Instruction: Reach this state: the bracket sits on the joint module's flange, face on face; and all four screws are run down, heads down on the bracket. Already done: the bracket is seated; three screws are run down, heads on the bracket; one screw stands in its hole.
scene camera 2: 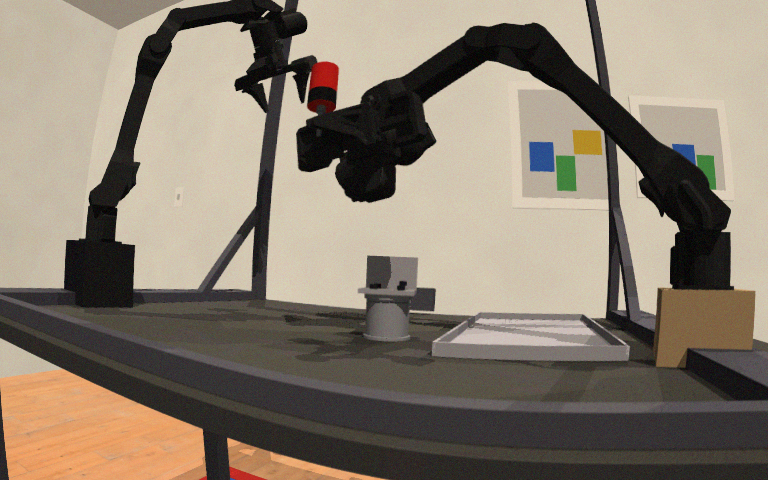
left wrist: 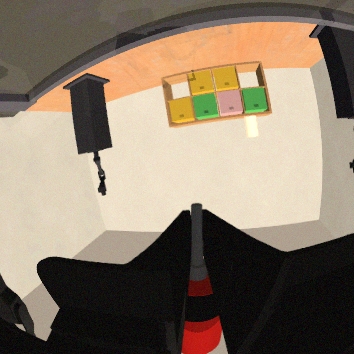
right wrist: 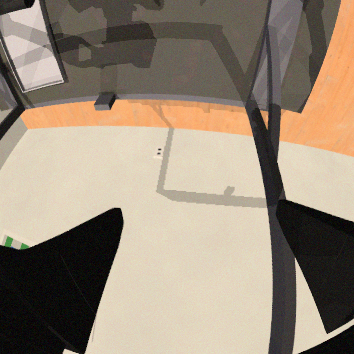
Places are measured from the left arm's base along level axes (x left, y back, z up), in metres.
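Pixels of known places: left gripper, fingertip midpoint: (scene camera 2: 309, 122) (left wrist: 193, 216); right gripper, fingertip midpoint: (scene camera 2: 284, 107) (right wrist: 202, 212); left arm's base, link origin: (scene camera 2: 701, 289).
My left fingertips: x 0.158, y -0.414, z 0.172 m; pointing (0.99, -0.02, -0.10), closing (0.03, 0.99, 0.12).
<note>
Ahead of a thing's pixels: the offset from my left fingertips to its top centre.
The joint module @(dx -0.162, dy +0.010, dz -0.185 m) (scene camera 2: 387, 321) stands upright on the table. The grey bracket (scene camera 2: 404, 270) sits on its flange, its plate upright. Dark screw heads @(dx -0.138, dy +0.002, dz -0.177 m) (scene camera 2: 374, 285) show low on the bracket; one screw @(dx -0.186, dy +0.018, dz -0.172 m) (scene camera 2: 402, 284) at the right looks taller. The other screws cannot be told apart. My left gripper (scene camera 2: 320, 123) (left wrist: 193, 216) is shut on the screwdriver @(dx -0.020, dy -0.003, dz +0.084 m) (scene camera 2: 323, 84) (left wrist: 201, 339), gripping its grey shaft, red handle up in the scene view. It is high above and left of the module. My right gripper (scene camera 2: 283, 105) (right wrist: 202, 212) is open and empty, high at the upper left, close to the screwdriver's handle.
A shallow tray @(dx -0.310, dy +0.174, dz -0.233 m) (scene camera 2: 529, 353) (right wrist: 45, 86) lies right of the module. A dark grey block @(dx -0.533, dy -0.136, dz -0.192 m) (scene camera 2: 425, 298) shows behind the module. A tan block @(dx -0.158, dy +0.414, dz -0.172 m) (scene camera 2: 702, 316) is under the left arm's base. A dark frame post (scene camera 2: 260, 243) rises behind the right gripper.
</note>
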